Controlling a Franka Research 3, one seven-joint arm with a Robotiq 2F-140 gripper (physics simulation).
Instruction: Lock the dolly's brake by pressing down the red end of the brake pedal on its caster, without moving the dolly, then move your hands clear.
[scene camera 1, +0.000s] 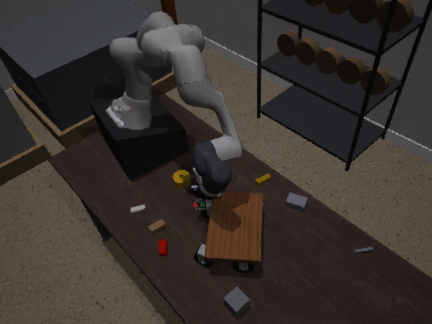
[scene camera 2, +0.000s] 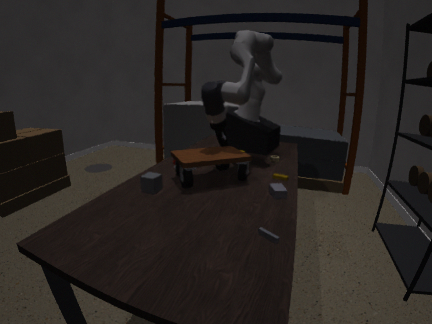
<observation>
dolly: scene camera 1; scene camera 2
same spot on dolly: (scene camera 1: 235, 220) = (scene camera 2: 212, 153)
</observation>
